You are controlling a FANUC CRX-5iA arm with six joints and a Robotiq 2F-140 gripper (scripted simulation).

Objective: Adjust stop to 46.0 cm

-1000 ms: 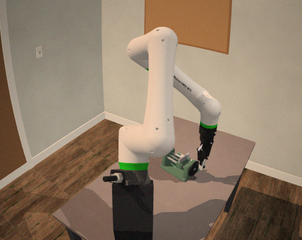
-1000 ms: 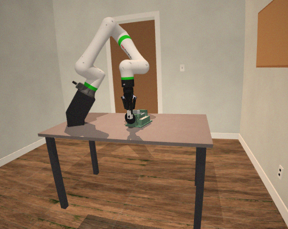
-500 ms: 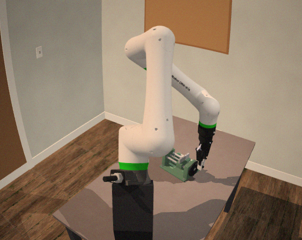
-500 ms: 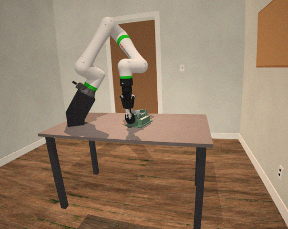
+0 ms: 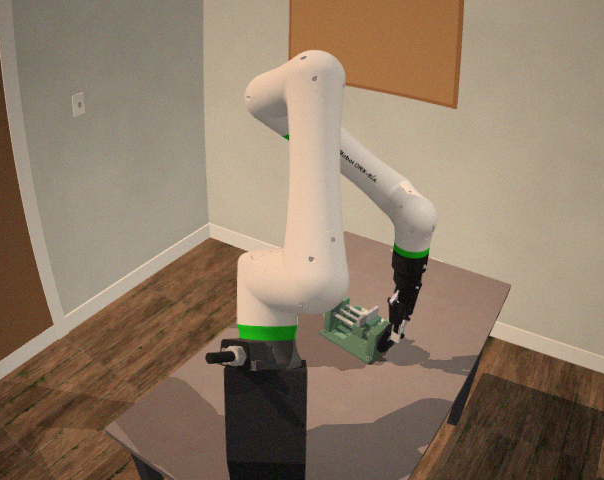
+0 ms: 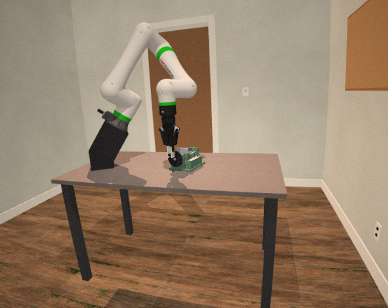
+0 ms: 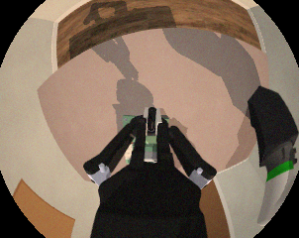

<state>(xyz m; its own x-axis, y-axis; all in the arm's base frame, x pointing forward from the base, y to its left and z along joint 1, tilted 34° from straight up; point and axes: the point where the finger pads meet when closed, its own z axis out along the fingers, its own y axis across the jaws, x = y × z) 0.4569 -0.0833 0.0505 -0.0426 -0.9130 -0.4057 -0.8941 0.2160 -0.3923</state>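
My gripper is now 120 mm to the right of the green stop fixture, 40 mm above it and 20 mm short of it. The rest, counted from my hand: black handwheel (20 mm to the left, 20 mm below).
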